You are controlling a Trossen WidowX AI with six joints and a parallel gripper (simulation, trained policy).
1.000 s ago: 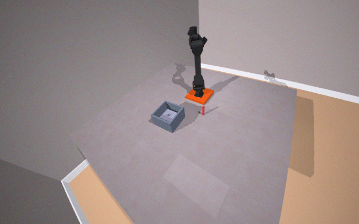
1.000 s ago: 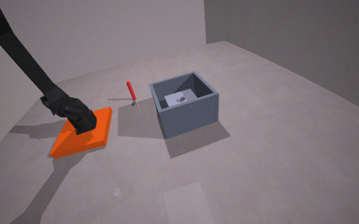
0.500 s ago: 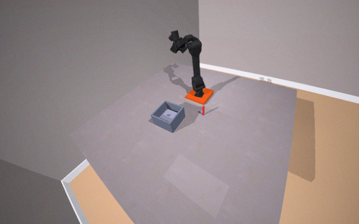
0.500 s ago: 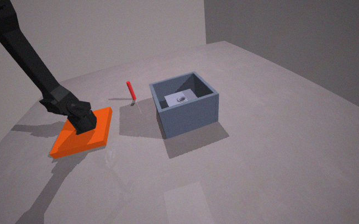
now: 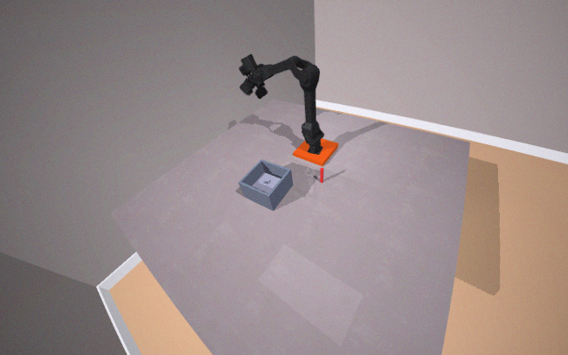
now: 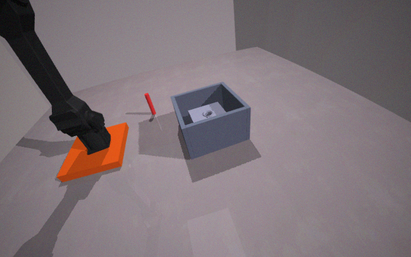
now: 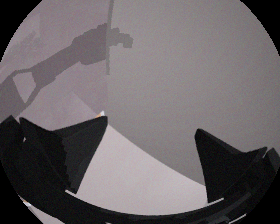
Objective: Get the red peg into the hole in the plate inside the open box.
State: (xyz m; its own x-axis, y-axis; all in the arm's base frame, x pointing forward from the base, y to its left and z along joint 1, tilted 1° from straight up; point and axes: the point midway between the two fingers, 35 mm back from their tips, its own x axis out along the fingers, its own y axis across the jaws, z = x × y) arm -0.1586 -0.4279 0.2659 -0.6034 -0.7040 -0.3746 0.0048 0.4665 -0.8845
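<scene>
My gripper tip is now 550 mm to the right of the red peg, 350 mm short of it and 230 mm above it. The rest, counted from my gripper tip: grey box (490 mm ahead, 360 mm to the left, 250 mm below); pale plate (490 mm ahead, 360 mm to the left, 230 mm below).
</scene>
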